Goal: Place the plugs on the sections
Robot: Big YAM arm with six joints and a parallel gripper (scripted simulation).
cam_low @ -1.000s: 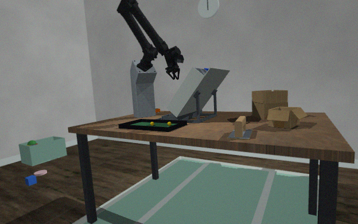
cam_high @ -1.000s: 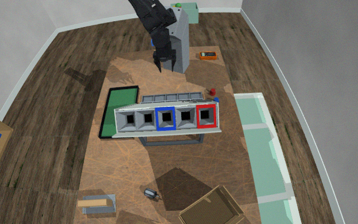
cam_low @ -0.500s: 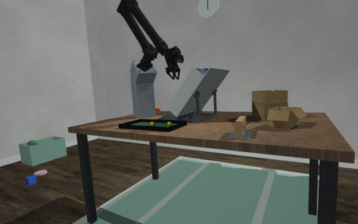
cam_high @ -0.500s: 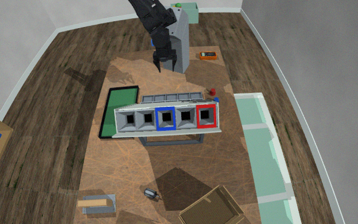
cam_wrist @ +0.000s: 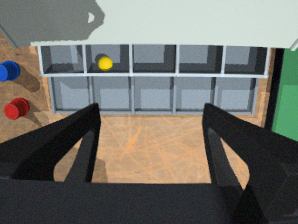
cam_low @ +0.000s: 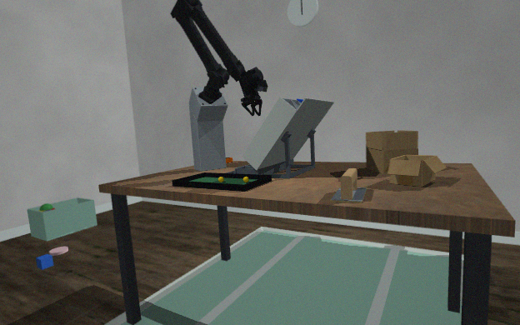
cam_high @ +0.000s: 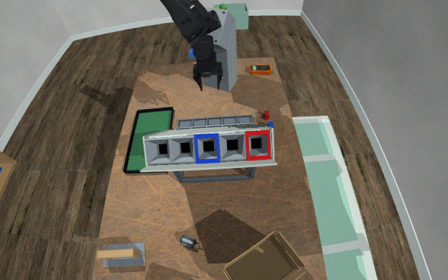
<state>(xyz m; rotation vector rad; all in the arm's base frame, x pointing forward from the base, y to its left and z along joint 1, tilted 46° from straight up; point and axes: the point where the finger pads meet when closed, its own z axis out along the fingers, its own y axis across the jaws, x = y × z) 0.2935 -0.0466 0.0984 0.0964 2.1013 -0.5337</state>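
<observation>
Right now the red plug is 280 mm below my hand, 270 mm to the left of it and 10 mm ahead of it. Also, from my hand: blue plug (280 mm below, 250 mm to the left, 80 mm ahead); cover (120 mm ahead, 90 mm below, 50 mm to the right); green marble tray (320 mm to the right, 290 mm below, 100 mm behind).
</observation>
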